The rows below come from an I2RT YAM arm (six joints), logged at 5 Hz.
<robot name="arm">
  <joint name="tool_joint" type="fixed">
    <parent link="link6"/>
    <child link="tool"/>
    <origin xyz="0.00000 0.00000 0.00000" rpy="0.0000 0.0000 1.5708"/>
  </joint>
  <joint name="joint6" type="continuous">
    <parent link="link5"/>
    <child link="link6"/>
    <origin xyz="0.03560 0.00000 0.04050" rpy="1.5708 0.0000 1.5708"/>
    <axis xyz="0 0 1"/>
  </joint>
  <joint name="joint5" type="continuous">
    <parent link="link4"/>
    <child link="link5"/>
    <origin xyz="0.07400 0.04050 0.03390" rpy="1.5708 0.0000 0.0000"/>
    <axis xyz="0 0 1"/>
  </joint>
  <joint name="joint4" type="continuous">
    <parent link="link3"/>
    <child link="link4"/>
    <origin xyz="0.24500 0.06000 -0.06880" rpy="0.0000 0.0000 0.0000"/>
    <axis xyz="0 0 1"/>
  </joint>
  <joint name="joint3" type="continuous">
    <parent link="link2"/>
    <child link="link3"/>
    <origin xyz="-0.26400 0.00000 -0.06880" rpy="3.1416 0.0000 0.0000"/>
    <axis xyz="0 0 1"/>
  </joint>
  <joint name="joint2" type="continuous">
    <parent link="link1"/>
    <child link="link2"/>
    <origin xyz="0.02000 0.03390 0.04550" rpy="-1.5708 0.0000 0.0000"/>
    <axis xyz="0 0 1"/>
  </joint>
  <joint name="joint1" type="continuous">
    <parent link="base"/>
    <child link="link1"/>
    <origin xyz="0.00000 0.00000 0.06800" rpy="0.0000 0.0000 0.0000"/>
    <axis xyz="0 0 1"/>
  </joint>
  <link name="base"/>
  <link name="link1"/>
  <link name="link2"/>
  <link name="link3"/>
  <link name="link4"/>
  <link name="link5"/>
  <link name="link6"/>
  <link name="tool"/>
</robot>
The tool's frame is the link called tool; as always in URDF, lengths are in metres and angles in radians. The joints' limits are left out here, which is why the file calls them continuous.
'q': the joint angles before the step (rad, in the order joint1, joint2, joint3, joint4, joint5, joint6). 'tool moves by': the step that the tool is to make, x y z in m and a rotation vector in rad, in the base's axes. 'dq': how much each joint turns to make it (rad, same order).
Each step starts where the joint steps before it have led.
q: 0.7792, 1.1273, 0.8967, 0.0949, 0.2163, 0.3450
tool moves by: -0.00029, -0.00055, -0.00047, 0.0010, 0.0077, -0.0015
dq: -0.0007, -0.0021, -0.0004, -0.0078, -0.0001, 0.0063
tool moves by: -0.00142, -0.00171, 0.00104, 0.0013, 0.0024, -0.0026
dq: -0.0006, -0.0090, -0.0002, -0.0103, 0.0016, 0.0029
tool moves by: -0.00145, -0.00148, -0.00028, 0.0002, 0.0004, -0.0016
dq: 0.0001, -0.0086, -0.0056, -0.0033, 0.0016, 0.0007
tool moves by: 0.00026, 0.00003, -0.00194, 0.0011, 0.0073, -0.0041
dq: -0.0002, 0.0012, -0.0045, -0.0001, 0.0030, 0.0066
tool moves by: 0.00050, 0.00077, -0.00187, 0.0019, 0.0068, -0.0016
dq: 0.0010, 0.0041, -0.0031, 0.0022, 0.0016, 0.0066
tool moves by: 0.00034, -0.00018, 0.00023, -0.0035, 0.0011, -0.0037
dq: -0.0010, 0.0009, 0.0026, -0.0047, 0.0029, -0.0013
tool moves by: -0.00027, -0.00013, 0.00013, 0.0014, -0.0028, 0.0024
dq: 0.0001, -0.0015, -0.0017, 0.0035, -0.0021, -0.0013
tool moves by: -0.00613, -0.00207, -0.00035, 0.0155, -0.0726, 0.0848
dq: 0.0002, -0.0310, -0.0482, 0.0891, -0.0793, -0.0504
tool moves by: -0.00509, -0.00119, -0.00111, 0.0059, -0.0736, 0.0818
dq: -0.0004, -0.0217, -0.0420, 0.0824, -0.0796, -0.0519
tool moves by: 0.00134, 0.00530, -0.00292, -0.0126, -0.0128, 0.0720
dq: 0.0013, 0.0207, -0.0016, 0.0232, -0.0703, -0.0194
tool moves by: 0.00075, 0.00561, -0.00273, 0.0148, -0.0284, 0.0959
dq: 0.0003, 0.0223, -0.0125, 0.0648, -0.0956, -0.0098
